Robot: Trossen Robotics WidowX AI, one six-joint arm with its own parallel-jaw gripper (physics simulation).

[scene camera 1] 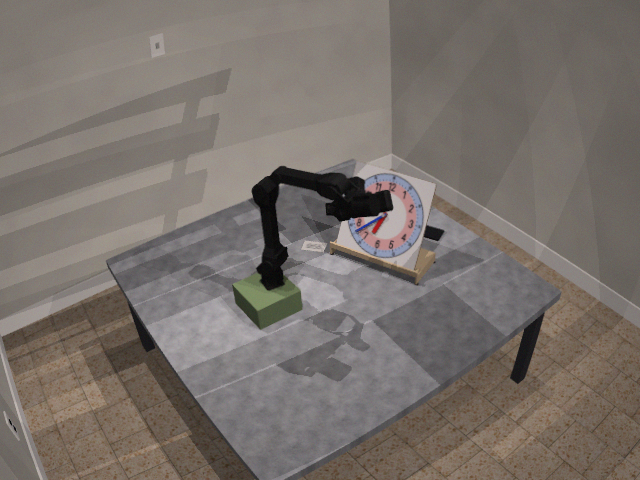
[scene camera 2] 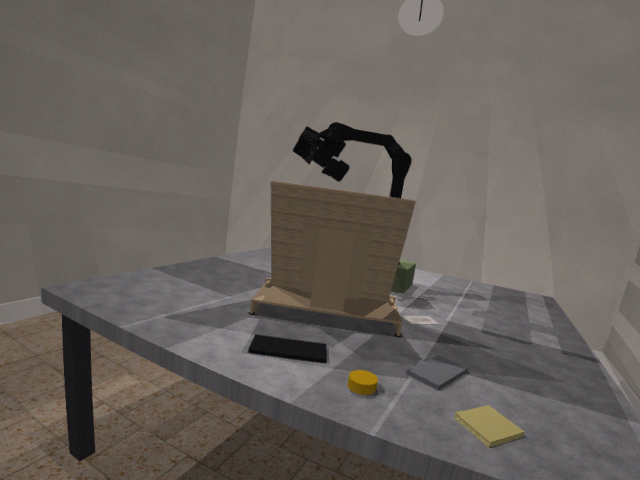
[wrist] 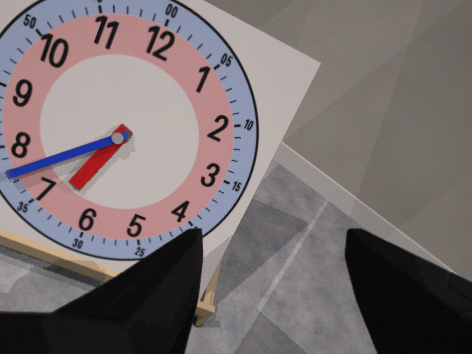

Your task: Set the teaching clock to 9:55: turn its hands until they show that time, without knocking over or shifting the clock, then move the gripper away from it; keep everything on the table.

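Places are measured from the arm's base along level axes (x ahead, y left, z up), in centimetres.
Pixels of known places: gripper, fingertip midpoint: [scene camera 2: 316, 167] [wrist: 273, 242]; arm's base, origin of the base link: [scene camera 1: 272, 282].
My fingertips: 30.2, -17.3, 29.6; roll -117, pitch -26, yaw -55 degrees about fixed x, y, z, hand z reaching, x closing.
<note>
For each thing: its middle in the pictures, then the offset to it from my fingertips, as dx, dy, dz.
- teaching clock, body centre: [wrist: 119, 136] [scene camera 2: 335, 245] [scene camera 1: 384, 215] +15.2, +18.6, -19.7
- short red hand, body centre: [wrist: 100, 157] [scene camera 1: 379, 222] +13.5, +18.9, -22.4
- long blue hand, body centre: [wrist: 68, 154] [scene camera 1: 371, 222] +11.2, +21.1, -22.8
- black block, body centre: [scene camera 2: 289, 348] [scene camera 1: 424, 230] +38.5, +23.8, -37.9
- yellow disc, body centre: [scene camera 2: 362, 382] +40.7, +41.1, -37.4
- grey slab, body centre: [scene camera 2: 438, 371] +25.7, +50.7, -37.8
- yellow pad, body centre: [scene camera 2: 488, 424] +38.5, +62.2, -37.8
- white card, body centre: [scene camera 2: 420, 320] [scene camera 1: 314, 246] -3.3, +38.6, -38.3
The teaching clock [scene camera 1: 398, 228] [scene camera 2: 337, 248] [wrist: 122, 185] stands upright, its board leaning back on a wooden stand [scene camera 1: 379, 260] [scene camera 2: 330, 312]. The short red hand [scene camera 1: 378, 224] [wrist: 95, 165] points between 6 and 7. The long blue hand [scene camera 1: 369, 223] [wrist: 65, 155] points between 7 and 8, near 38 minutes, so the dial reads about 6:38. My gripper [scene camera 1: 362, 206] [scene camera 2: 322, 157] [wrist: 273, 242] is partly open and empty, in front of the dial's upper left in scene camera 1. Both hands are clear of the fingers. In the wrist view my left finger overlaps the dial's lower right edge.
Behind the clock lie a black block [scene camera 1: 434, 233] [scene camera 2: 288, 348], a yellow disc [scene camera 2: 362, 382], a grey slab [scene camera 2: 437, 372] and a yellow pad [scene camera 2: 489, 425]. A white card [scene camera 1: 313, 246] [scene camera 2: 421, 320] lies beside the stand. My arm stands on a green block [scene camera 1: 268, 305] [scene camera 2: 403, 277].
</note>
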